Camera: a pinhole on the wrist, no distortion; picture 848 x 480 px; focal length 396.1 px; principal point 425.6 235.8 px. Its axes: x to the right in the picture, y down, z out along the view. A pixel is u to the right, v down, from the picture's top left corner.
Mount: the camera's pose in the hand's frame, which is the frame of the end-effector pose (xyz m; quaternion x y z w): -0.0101 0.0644 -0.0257 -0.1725 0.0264 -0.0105 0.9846
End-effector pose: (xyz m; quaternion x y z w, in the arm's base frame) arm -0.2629 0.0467 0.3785 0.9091 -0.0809 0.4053 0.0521
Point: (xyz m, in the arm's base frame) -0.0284 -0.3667 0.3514
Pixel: 600.0 431.5
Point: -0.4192 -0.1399 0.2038
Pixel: outside the picture
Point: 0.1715 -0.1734 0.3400
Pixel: 680.1 169.8
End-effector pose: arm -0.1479 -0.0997 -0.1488 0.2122 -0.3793 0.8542 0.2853
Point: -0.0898 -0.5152 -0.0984
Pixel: 261.0 196.0
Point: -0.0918 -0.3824 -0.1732
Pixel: 172.4 204.8
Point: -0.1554 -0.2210 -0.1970
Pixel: 176.9 236.1
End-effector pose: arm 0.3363 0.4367 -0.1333 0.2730 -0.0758 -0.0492 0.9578
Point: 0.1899 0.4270 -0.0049
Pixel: 80.1 45.9
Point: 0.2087 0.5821 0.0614
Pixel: 145.7 459.2
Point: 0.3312 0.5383 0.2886
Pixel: 443.7 355.7
